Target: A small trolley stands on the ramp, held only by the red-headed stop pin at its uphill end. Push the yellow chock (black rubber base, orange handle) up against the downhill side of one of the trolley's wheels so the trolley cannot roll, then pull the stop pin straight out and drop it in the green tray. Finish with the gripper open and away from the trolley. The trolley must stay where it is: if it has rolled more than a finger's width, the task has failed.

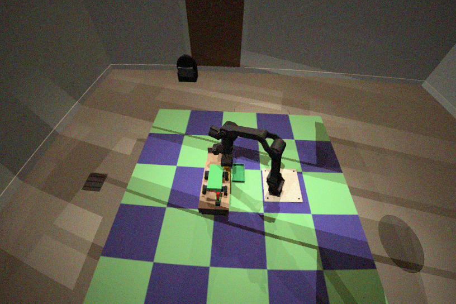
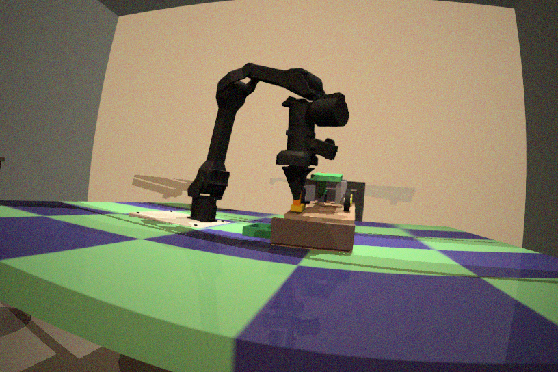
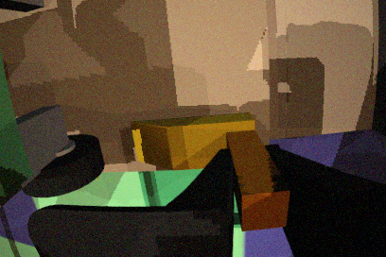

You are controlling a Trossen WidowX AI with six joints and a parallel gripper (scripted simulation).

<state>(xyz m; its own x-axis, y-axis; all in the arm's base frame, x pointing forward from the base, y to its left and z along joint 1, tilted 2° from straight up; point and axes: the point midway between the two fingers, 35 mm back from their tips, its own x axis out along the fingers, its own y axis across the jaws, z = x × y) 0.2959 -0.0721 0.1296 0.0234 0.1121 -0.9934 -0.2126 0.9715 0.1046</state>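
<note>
My gripper tip is now 240 mm to the right of the red-headed stop pin, 40 mm below it and 20 mm past it. The rest, counted from my gripper tip: yellow chock (20 mm to the left, 10 mm below); then green tray (100 mm below, 70 mm behind, 10 mm to the left); then trolley (150 mm to the left, 20 mm ahead, 20 mm above).
</note>
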